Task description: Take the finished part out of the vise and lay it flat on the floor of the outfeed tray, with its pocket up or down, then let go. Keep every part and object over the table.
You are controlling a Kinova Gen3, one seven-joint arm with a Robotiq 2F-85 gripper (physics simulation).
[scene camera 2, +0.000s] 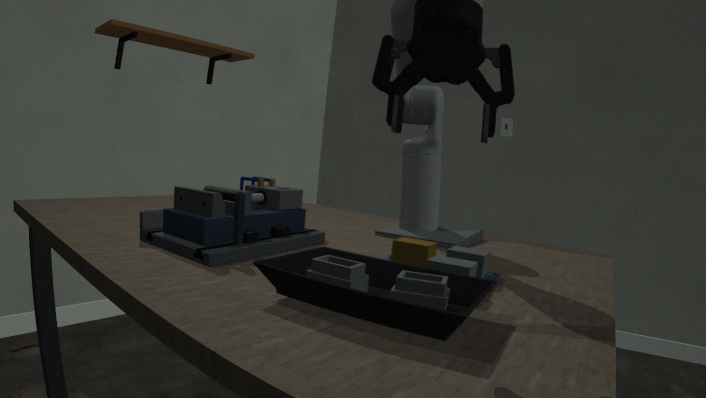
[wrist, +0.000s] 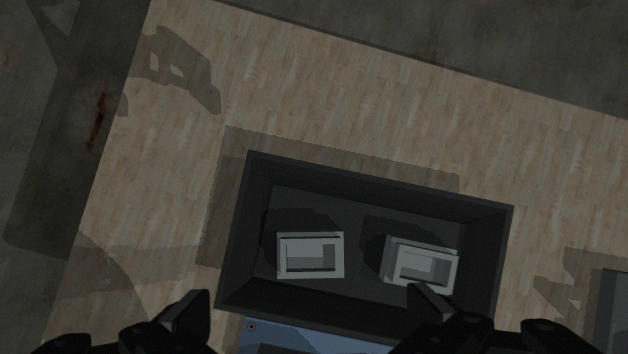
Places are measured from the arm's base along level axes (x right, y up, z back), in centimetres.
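Pixels of known places: gripper, fingertip midpoint: point(scene camera 2: 440, 136) point(wrist: 308, 308); arm's base, origin of the base link: point(scene camera 2: 418, 227).
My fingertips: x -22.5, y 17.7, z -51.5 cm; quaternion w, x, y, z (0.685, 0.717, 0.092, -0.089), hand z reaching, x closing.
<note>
For each thing: its top centre in the pictures, then the offset to it from my fingertips. "pt": a spot on its surface instead.
- vise, middle of its top: point(scene camera 2: 238, 186) dx +39.3, dy -9.5, dz +10.2 cm
- yellow block, middle of its top: point(scene camera 2: 415, 241) dx +10.1, dy -15.0, dz +20.8 cm
- blue plate, surface spot: point(wrist: 280, 340) pt dx -0.5, dy -18.6, dz +9.4 cm
My gripper point(scene camera 2: 440, 136) point(wrist: 308, 308) is open and empty, high above the tray. The black outfeed tray point(scene camera 2: 360, 306) point(wrist: 492, 265) stands on the table and holds two light grey stepped parts. One part point(scene camera 2: 425, 286) point(wrist: 305, 248) sits at the right in the scene view and at the left in the wrist view, flat on the tray floor with its pocket up. The other part point(scene camera 2: 337, 270) point(wrist: 416, 261) lies flat beside it, apart from it, pocket up and slightly turned. The vise point(scene camera 2: 197, 225) stands at the left; the space between its jaws is partly hidden.
Behind the tray, a yellow block point(scene camera 2: 413, 251) and grey blocks point(scene camera 2: 452, 265) sit on a blue plate point(wrist: 280, 340). The robot's base plate point(scene camera 2: 465, 236) is farther back. A wooden shelf point(scene camera 2: 172, 41) is on the wall. The table edge point(scene camera 2: 165, 334) runs along the front left.
</note>
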